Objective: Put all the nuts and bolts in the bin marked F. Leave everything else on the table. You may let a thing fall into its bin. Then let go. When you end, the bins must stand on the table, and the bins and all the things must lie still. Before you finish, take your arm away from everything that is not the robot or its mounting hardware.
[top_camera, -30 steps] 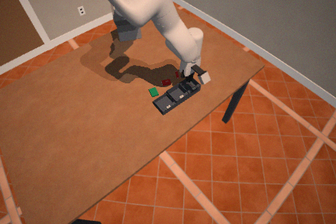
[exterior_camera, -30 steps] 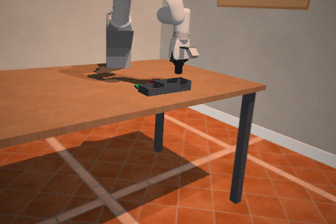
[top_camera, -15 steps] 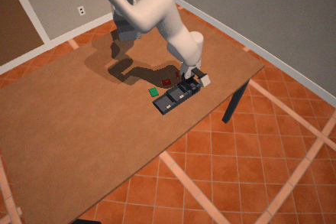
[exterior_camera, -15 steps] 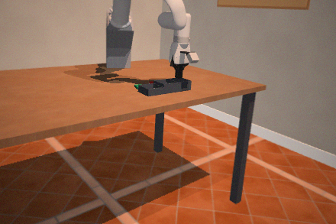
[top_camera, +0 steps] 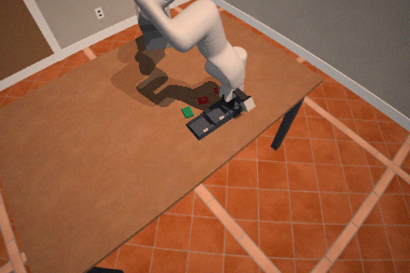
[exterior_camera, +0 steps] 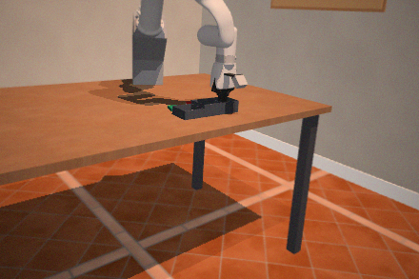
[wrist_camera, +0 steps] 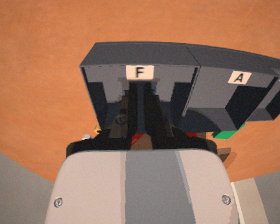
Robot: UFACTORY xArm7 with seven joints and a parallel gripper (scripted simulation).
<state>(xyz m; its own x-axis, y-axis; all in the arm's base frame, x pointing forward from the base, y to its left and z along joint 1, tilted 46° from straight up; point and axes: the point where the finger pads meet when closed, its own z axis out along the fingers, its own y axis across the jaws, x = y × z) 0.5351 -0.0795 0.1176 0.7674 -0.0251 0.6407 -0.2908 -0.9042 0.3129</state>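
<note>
Right now the brass nut is 90 mm to the left of my hand, 60 mm behind it and 30 mm below it. Round my hand: dark three-compartment bin row (80 mm to the right, 30 mm behind, 20 mm below); then red cylinder (100 mm behind, 50 mm to the left, 30 mm below); then red block (130 mm behind, 40 mm to the right, 30 mm below).
</note>
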